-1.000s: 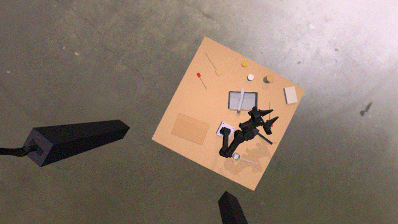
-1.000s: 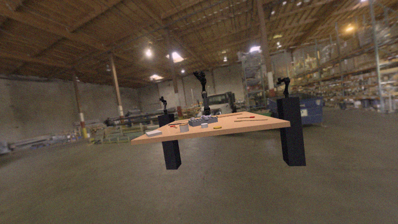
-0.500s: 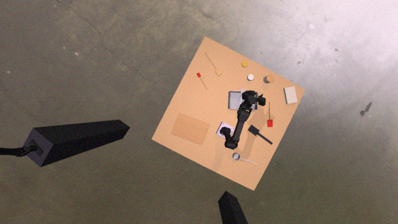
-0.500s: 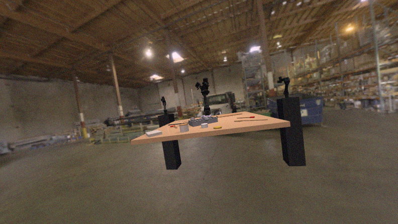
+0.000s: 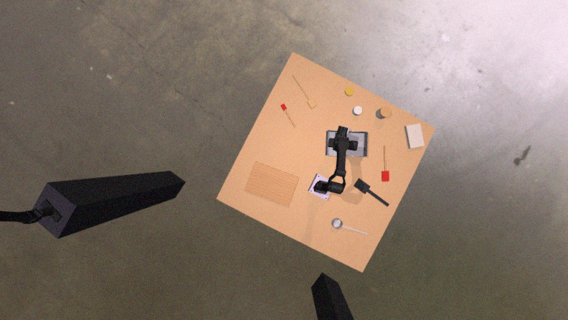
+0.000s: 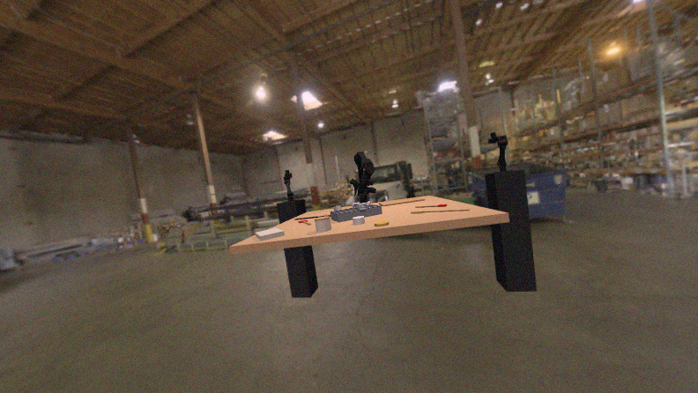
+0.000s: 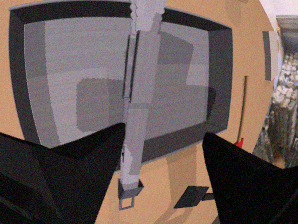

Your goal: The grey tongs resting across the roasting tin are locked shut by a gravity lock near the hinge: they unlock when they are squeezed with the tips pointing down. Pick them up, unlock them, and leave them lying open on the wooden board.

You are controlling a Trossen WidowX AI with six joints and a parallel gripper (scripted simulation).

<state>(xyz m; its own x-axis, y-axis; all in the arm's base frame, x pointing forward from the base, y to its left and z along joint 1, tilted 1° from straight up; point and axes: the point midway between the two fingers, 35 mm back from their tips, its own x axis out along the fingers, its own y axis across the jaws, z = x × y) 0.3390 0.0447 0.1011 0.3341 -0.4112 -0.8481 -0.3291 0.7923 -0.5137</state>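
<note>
My gripper tip is now 100 mm above the roasting tin, 40 mm short of it and 30 mm to the left of it. Also, from my gripper tip: black spatula 400 mm to the right, 150 mm behind, 120 mm below; then wooden board 540 mm behind, 270 mm to the left, 120 mm below; then red-headed tool 390 mm to the right, 120 mm below, 70 mm ahead.
</note>
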